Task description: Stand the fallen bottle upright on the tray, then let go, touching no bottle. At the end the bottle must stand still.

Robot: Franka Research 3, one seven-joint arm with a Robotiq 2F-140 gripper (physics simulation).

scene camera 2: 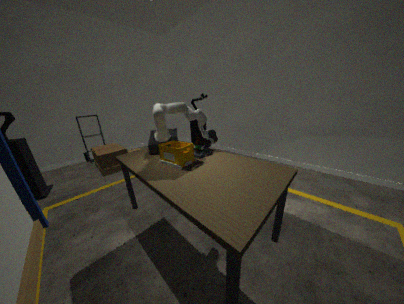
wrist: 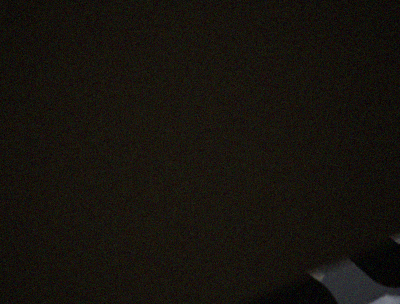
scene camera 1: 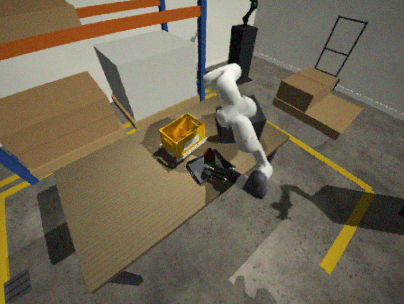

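Note:
The bottle (scene camera 1: 209,155), dark brown with a green label, looks upright over the dark tray (scene camera 1: 194,174) in scene camera 1. My gripper (scene camera 1: 212,164) reaches in low and nearly level from the table's edge and is shut on the bottle. The fingers and the tray's dark parts hide the bottle's base, so its contact with the tray cannot be made out. In scene camera 2 a small green patch of the bottle (scene camera 2: 198,147) shows behind the crate. The wrist view is almost wholly dark, with blurred grey and black shapes at the lower right; the bottle does not show there.
A yellow crate (scene camera 1: 192,143) (scene camera 2: 175,153) stands on the wooden table (scene camera 1: 125,210) (scene camera 2: 220,185), beside the tray. The arm's dark base (scene camera 1: 257,125) stands at the table's far end. The arm hangs over the table's edge near the tray.

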